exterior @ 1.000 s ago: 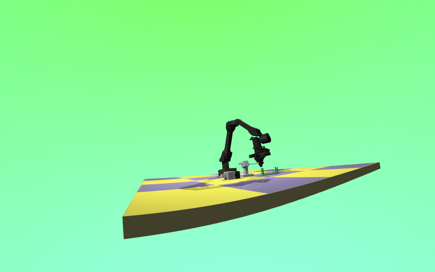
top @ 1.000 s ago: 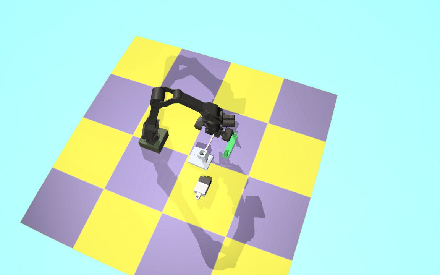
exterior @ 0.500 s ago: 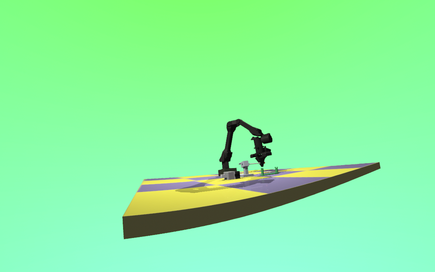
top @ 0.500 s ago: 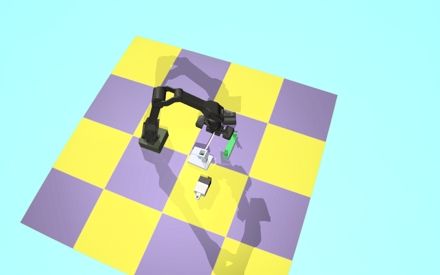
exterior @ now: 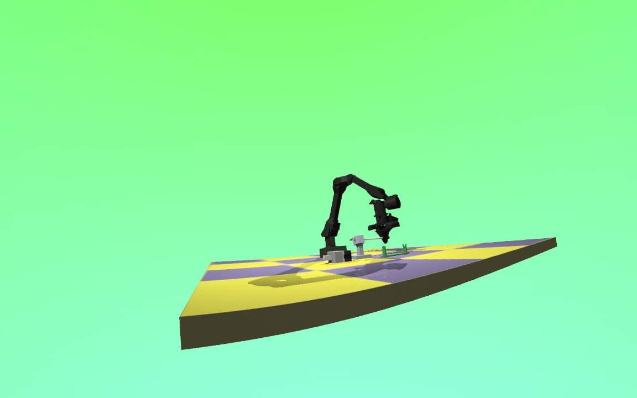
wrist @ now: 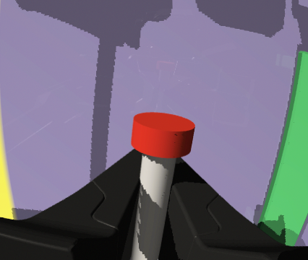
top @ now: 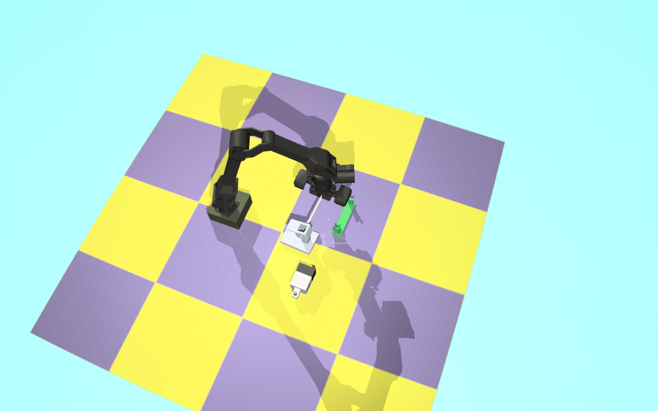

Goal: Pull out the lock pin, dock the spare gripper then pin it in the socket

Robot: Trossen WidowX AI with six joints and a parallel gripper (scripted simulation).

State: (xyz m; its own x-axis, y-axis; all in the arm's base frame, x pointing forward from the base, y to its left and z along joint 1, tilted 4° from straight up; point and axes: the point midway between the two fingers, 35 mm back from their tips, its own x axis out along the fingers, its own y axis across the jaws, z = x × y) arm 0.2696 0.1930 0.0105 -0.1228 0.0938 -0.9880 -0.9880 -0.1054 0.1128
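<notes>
My gripper tip is 90 mm short of the green cradle, 10 mm to the left of it and 30 mm above it. Round my gripper tip: spare gripper (90 mm ahead, 290 mm to the right, 30 mm below); then socket (10 mm ahead, 150 mm to the right).
</notes>
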